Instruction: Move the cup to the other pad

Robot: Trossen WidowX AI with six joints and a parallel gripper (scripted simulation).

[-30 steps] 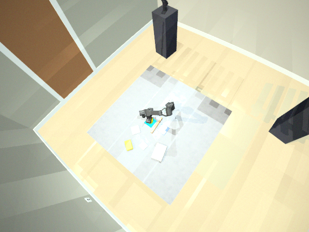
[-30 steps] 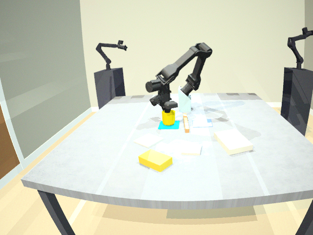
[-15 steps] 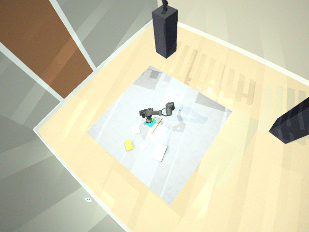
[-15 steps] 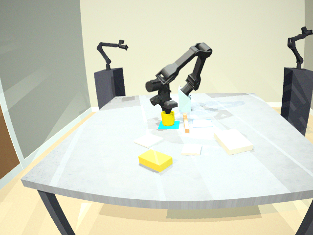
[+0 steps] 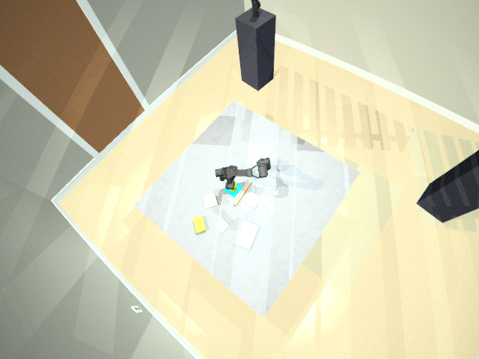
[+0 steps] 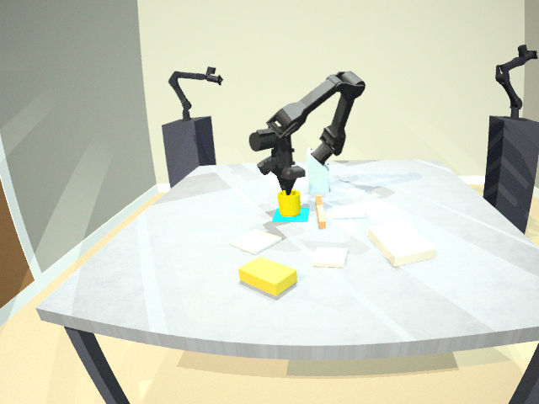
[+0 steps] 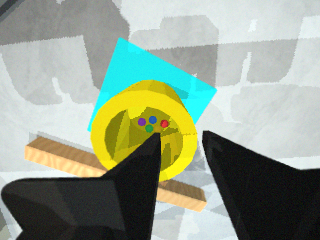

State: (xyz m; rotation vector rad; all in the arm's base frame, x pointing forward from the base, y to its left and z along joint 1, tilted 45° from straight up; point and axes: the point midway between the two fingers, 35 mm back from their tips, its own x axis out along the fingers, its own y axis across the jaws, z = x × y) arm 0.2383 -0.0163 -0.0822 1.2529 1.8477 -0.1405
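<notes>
Right now my gripper tip is 30 mm above the yellow cup, 20 mm short of it and 10 mm to the right of it. Round my gripper tip: cyan pad 70 mm below, 20 mm to the left, 20 mm ahead; then wooden bar 110 mm to the left, 60 mm below; then yellow block 400 mm ahead, 50 mm to the left, 50 mm below.
</notes>
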